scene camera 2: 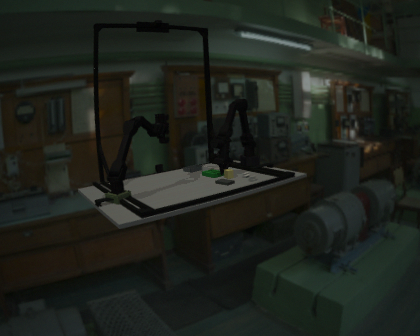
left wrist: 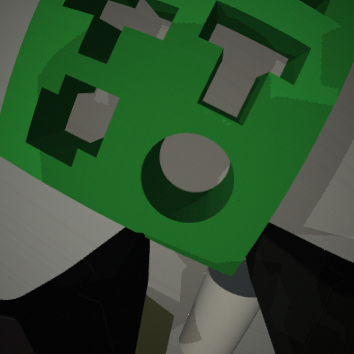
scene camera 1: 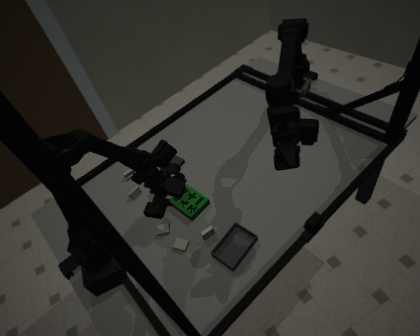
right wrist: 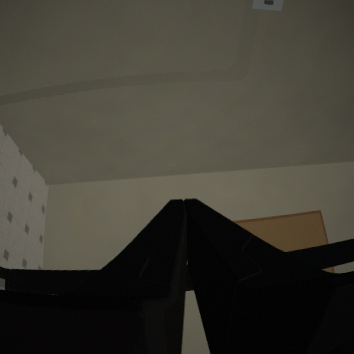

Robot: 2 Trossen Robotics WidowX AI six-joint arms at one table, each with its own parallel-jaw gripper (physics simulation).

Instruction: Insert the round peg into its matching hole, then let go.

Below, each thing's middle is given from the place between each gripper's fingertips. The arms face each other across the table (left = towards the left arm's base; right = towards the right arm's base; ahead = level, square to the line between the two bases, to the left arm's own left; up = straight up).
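Dark tray (scene camera 1: pixel 230 251), counted from my right hand: 100 mm ahead, 130 mm to the left, 290 mm below. From the same right hand, the green hole board (scene camera 1: pixel 200 202) is 320 mm ahead, 100 mm to the left and 290 mm below, and the round peg (left wrist: pixel 224 306) is 400 mm ahead, 160 mm to the left and 290 mm below.
Counted from my left hand, the dark tray is 270 mm behind and 10 mm above; the round peg is 20 mm to the left and 30 mm ahead; the green hole board is 30 mm to the right, 50 mm behind and 10 mm above.
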